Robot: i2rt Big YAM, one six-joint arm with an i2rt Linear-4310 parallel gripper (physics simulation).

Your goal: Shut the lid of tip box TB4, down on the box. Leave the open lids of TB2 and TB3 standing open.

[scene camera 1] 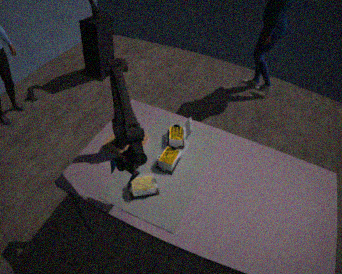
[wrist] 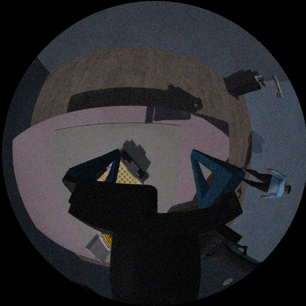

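Where they show: gripper, fingertip midpoint: [scene camera 1: 120, 178]; arm's base at its link origin: [scene camera 1: 122, 141].
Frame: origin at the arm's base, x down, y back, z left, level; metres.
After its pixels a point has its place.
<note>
Three tip boxes stand in a row on the grey mat; their labels cannot be read. The nearest box [scene camera 1: 144, 186] @(x -0.038, y -0.302, z -0.234 m) [wrist: 128, 176] has a pale yellow top, paler than the others, as if under a see-through lid. The middle box [scene camera 1: 170, 159] @(x -0.018, y -0.325, z 0.008 m) and the back box [scene camera 1: 176, 136] @(x -0.016, y -0.271, z 0.191 m) show bright yellow racks; an upright pale lid [scene camera 1: 188, 126] @(x -0.062, y -0.313, z 0.265 m) stands beside the back box. The middle box's lid cannot be made out. My gripper [scene camera 1: 124, 172] [wrist: 155, 152] is open and empty, above the mat beside the nearest box. In the wrist view, the left finger partly covers that box.
The grey mat [scene camera 1: 187, 200] @(x 0.039, y -0.517, z -0.155 m) [wrist: 165, 145] lies on the pinkish table [scene camera 1: 260, 200] @(x 0.042, y -0.890, z 0.036 m) [wrist: 37, 175]. The arm reaches in from the table's back left. Another box [wrist: 106, 240] with a grey open lid [wrist: 97, 248] shows low in the wrist view. People stand beyond the table.
</note>
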